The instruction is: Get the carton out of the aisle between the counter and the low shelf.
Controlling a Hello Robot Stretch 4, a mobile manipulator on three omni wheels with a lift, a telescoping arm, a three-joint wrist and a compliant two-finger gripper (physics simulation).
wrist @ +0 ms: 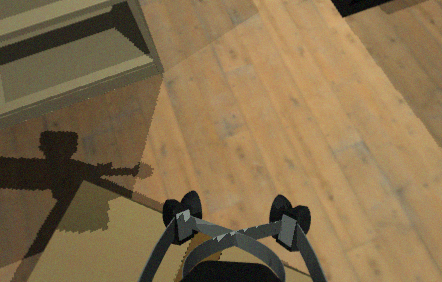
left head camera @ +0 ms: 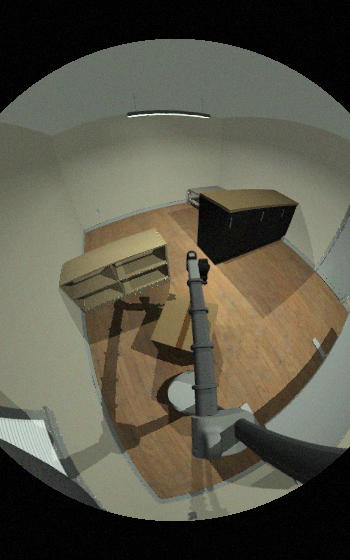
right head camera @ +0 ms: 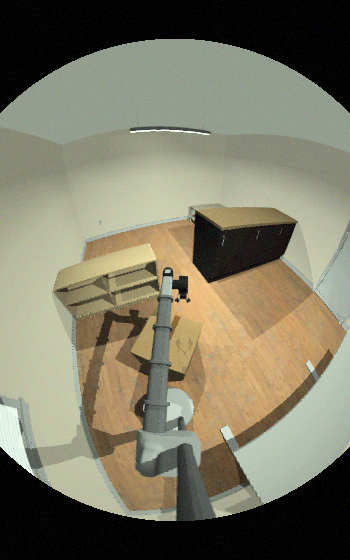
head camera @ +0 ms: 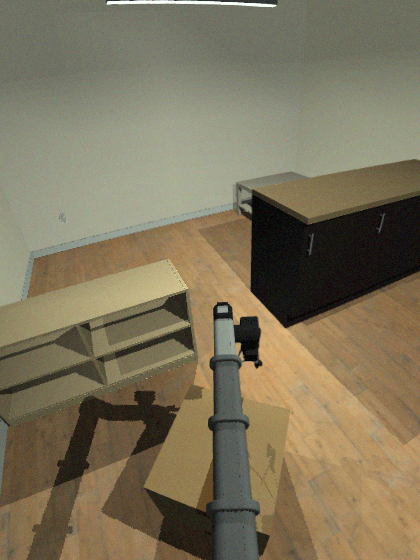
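Pixels of known places: gripper, fingertip midpoint: (wrist: 235, 209) (right head camera: 182, 300) (head camera: 247, 366); robot's base, link origin: (left head camera: 190, 391) (right head camera: 169, 407).
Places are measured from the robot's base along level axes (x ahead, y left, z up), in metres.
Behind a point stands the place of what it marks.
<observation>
The tan carton (head camera: 182, 457) @(x 0.545, y 0.182, z 0.379 m) (left head camera: 172, 325) @(x 0.552, y 0.139, z 0.379 m) (right head camera: 187, 342) @(x 0.544, y -0.136, z 0.379 m) (wrist: 110, 250) @(x 0.769, y 0.100, z 0.378 m) sits on the floor below my arm, turned at an angle, with a darker tape strip across its top. My arm hides part of it in the head views. The low shelf (head camera: 125, 292) @(x 1.339, y 0.538, z 0.582 m) (left head camera: 120, 247) @(x 1.337, y 0.677, z 0.583 m) (right head camera: 110, 261) @(x 1.312, y 0.699, z 0.582 m) (wrist: 75, 70) @(x 1.297, y 0.457, z 0.052 m) stands beyond it to the left. The dark counter (head camera: 340, 195) @(x 1.855, y -0.802, z 0.882 m) (left head camera: 250, 199) @(x 1.909, y -0.929, z 0.883 m) (right head camera: 245, 217) @(x 1.895, y -0.910, z 0.882 m) (wrist: 356, 6) @(x 1.610, y -0.499, z 0.011 m) with a wooden top stands farther off to the right. My gripper (wrist: 235, 209) @(x 0.818, y -0.087, z 0.571 m) (right head camera: 183, 299) @(x 0.818, y -0.087, z 0.571 m) is open, its two fingertips apart with nothing between them, above the carton's far side.
A small grey bench (head camera: 272, 180) @(x 3.782, y -0.740, z 0.422 m) stands against the back wall behind the counter. My round white base (left head camera: 181, 392) @(x 0.006, y 0.086, z 0.187 m) (right head camera: 184, 402) @(x 0.063, y -0.127, z 0.186 m) is on the near side of the carton. A wooden floor strip runs between shelf and counter. A pale panel (right head camera: 300, 440) stands at the near right.
</observation>
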